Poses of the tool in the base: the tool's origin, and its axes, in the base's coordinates. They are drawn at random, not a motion.
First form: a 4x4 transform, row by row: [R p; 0 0 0 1], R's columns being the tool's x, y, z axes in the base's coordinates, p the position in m. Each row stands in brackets.
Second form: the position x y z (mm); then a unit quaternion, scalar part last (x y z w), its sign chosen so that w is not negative. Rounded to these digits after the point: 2 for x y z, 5 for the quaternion.
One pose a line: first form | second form
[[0.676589 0.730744 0.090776 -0.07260], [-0.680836 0.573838 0.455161 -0.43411], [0.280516 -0.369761 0.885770 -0.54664], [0 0 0 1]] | -72.60 -434.11 -546.64 -0.23291 -0.05357 -0.39854 0.88547
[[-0.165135 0.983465 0.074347 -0.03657], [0.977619 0.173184 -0.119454 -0.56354], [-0.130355 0.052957 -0.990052 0.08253], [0 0 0 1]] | -36.57 -563.54 82.53 0.64260 0.76295 -0.02179 0.06708
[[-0.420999 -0.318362 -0.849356 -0.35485], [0.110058 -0.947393 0.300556 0.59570], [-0.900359 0.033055 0.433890 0.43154], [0 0 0 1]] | -354.85 595.70 431.54 -0.52261 0.09964 0.83700 0.12796
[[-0.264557 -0.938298 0.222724 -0.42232], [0.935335 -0.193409 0.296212 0.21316], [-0.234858 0.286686 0.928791 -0.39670], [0 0 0 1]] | -422.32 213.16 -396.70 -0.00393 0.18865 0.77246 0.60639
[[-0.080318 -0.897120 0.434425 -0.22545], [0.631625 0.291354 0.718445 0.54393], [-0.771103 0.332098 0.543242 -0.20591], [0 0 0 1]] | -225.45 543.93 -205.91 -0.14585 0.45509 0.57711 0.66225
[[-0.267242 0.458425 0.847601 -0.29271], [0.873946 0.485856 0.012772 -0.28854], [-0.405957 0.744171 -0.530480 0.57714], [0 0 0 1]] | -292.71 -288.54 577.14 0.44085 0.75558 0.25045 0.41477
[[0.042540 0.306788 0.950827 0.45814], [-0.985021 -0.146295 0.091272 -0.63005], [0.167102 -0.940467 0.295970 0.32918], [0 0 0 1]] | 458.14 -630.05 329.18 -0.47246 0.35889 -0.59155 0.54594
